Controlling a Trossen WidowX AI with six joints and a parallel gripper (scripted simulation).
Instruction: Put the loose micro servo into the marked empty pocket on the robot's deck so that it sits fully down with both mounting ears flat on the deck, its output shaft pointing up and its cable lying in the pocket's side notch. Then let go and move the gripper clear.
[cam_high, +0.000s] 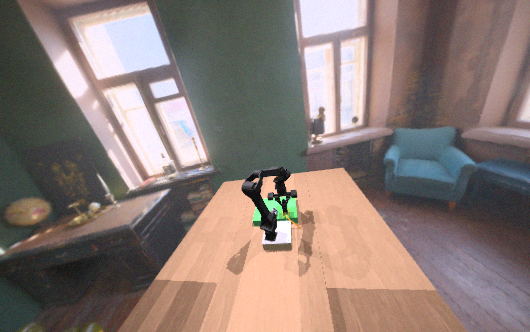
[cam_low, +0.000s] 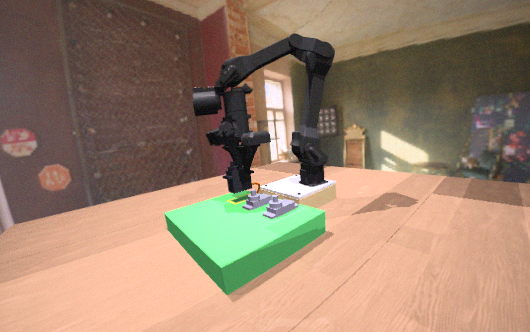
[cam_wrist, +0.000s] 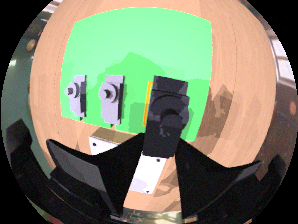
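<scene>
Right now the green deck is 10 cm to the left of my gripper tip, 10 cm below it and 10 cm ahead of it.
</scene>
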